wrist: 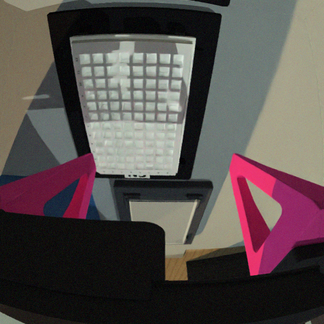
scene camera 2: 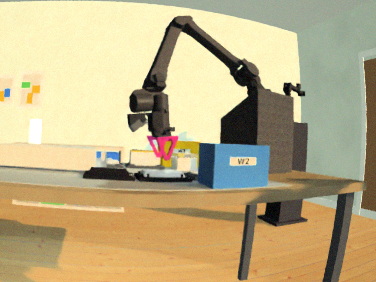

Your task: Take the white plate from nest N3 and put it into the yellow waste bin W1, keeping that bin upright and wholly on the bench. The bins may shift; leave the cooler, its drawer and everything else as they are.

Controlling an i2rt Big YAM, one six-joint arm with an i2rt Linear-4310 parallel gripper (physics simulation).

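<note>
The white plate, with its grid of square wells, lies flat in the black nest N3; the N3 label is partly cut off in the wrist view. My gripper is open and empty, pointing down above the plate. In the wrist view its pink fingertips stand on either side of the plate's labelled end, apart from it. The yellow bin W1 stands on the bench behind, partly hidden by the blue bin and the fingers in the scene view; its base is hidden.
The blue bin W2 stands beside N3, near the bench's front edge. A dark frame with a pale inset lies next to N3. Another black holder is left of N3. A small cream block stands before W1.
</note>
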